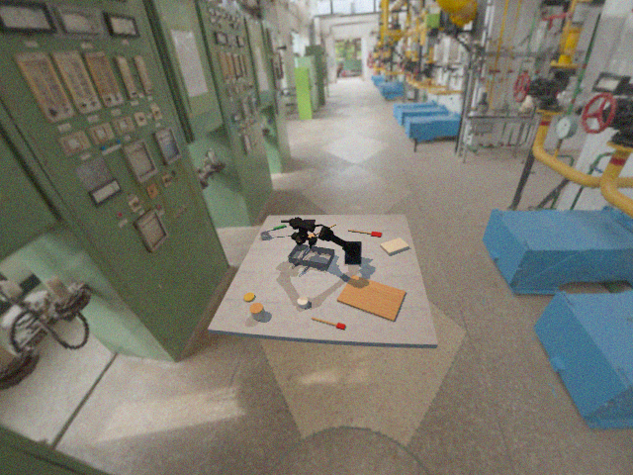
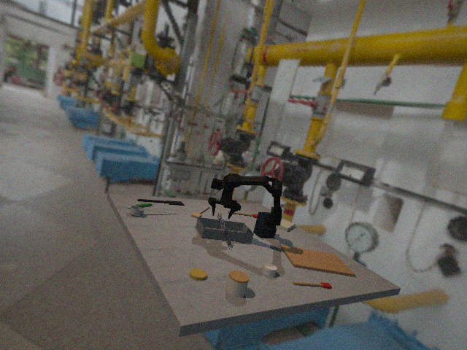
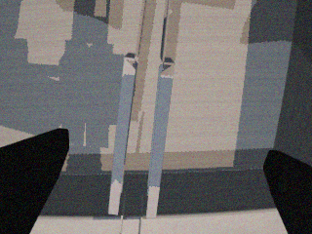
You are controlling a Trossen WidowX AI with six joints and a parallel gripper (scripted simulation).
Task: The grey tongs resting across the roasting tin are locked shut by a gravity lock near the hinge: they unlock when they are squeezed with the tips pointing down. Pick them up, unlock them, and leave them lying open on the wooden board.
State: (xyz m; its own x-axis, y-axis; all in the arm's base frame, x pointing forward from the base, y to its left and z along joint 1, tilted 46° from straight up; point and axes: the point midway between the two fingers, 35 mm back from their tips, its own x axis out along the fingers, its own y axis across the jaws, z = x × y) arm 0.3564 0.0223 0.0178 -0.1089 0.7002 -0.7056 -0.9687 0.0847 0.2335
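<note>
Now: the roasting tin 7 cm below my gripper tip and 4 cm behind it. Round my gripper tip: orange disc 45 cm to the left, 25 cm ahead, 9 cm below; white cylinder 42 cm to the left, 11 cm behind, 8 cm below; yellow lock piece 9 cm to the left, 3 cm below, 1 cm ahead.
</note>
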